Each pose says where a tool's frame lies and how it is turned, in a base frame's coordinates. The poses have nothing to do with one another.
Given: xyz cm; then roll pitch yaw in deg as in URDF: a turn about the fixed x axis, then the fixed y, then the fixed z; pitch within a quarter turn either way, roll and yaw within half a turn.
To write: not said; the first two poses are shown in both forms.
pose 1, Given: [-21.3 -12.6 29.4 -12.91 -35.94 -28.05]
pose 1, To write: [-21.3 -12.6 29.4 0.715 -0.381 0.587 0.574 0.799 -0.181]
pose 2, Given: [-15.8 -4.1 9.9 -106.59 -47.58 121.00]
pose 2, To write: [-15.8 -4.1 9.9 -0.347 0.578 0.738 -0.120 0.753 -0.646]
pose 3, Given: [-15.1 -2.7 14.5 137.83 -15.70 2.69]
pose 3, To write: [-15.1 -2.7 14.5 0.962 0.045 0.271 -0.147 -0.749 0.646]
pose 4, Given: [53.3 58.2 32.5 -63.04 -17.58 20.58]
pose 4, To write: [53.3 58.2 32.5 0.892 0.335 0.302 0.093 0.519 -0.850]
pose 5, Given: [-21.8 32.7 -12.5 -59.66 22.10 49.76]
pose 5, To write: [-21.8 32.7 -12.5 0.599 0.707 -0.376 -0.595 0.078 -0.800]
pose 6, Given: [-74.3 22.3 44.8 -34.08 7.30 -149.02]
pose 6, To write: [-74.3 22.3 44.8 -0.850 -0.511 -0.127 0.487 -0.673 -0.556]
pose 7, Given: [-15.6 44.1 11.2 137.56 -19.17 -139.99]
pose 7, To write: [-15.6 44.1 11.2 -0.723 -0.607 0.328 -0.305 0.708 0.637]
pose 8, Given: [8.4 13.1 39.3 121.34 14.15 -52.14]
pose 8, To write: [8.4 13.1 39.3 0.595 -0.766 -0.244 -0.282 -0.484 0.828]
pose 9, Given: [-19.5 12.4 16.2 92.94 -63.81 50.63]
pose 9, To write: [-19.5 12.4 16.2 0.280 0.341 0.897 -0.529 -0.725 0.441]
